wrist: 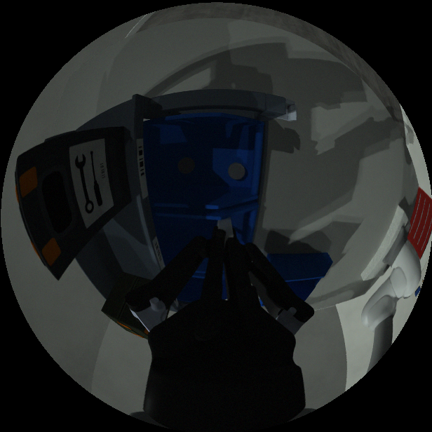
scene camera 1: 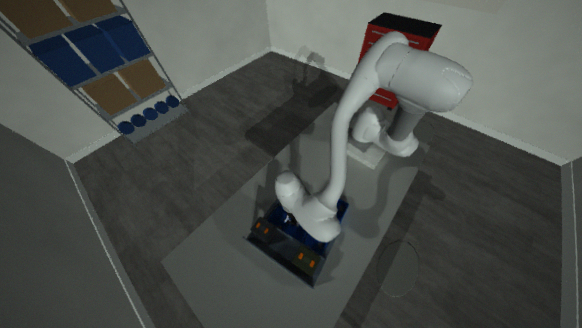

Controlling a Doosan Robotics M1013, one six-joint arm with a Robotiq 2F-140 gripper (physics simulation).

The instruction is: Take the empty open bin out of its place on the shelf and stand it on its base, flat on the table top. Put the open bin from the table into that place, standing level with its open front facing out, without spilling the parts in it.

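Places are measured from the arm's base along level axes (x up, y right, z ahead), in millimetres.
Where they show: gripper, between the fingertips: (scene camera 1: 296, 224); arm's base, origin of its link: (scene camera 1: 360, 139).
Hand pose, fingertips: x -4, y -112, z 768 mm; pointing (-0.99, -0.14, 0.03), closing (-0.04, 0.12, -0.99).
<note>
Each offset is from my fingertips to the centre of the thing. "pt": to the spot under its first point. Level surfaces: height alone.
A low shelf unit {pt dx +63, dy -45, dz +139 mm} (scene camera 1: 282, 248) (wrist: 217, 98) stands on the grey table {dx -39 mm} (scene camera 1: 224, 286). A blue open bin {dx +5, dy +78, dz +62 mm} (wrist: 201, 160) (scene camera 1: 279, 215) sits in it, and two grey round spots show on its inner wall. A second blue bin (wrist: 299, 266) (scene camera 1: 342, 208) shows lower right of it, beside the shelf. My gripper (wrist: 221, 238) is shut and holds nothing. Its tips point into the open front of the first bin, low at its middle. In the scene view the arm's wrist hides the gripper. I cannot tell which bin holds parts.
Two dark toolboxes with orange latches {dx +124, dy +61, dz +153 mm} (scene camera 1: 263, 229) {dx +111, dy -164, dz +100 mm} (scene camera 1: 304, 258) lie on the shelf top; one (wrist: 72, 193) shows left of the bin in the wrist view. The robot base (scene camera 1: 374, 130) stands at the table's far end, with a red cabinet (scene camera 1: 403, 29) behind it. A storage rack (scene camera 1: 159, 123) stands far left.
</note>
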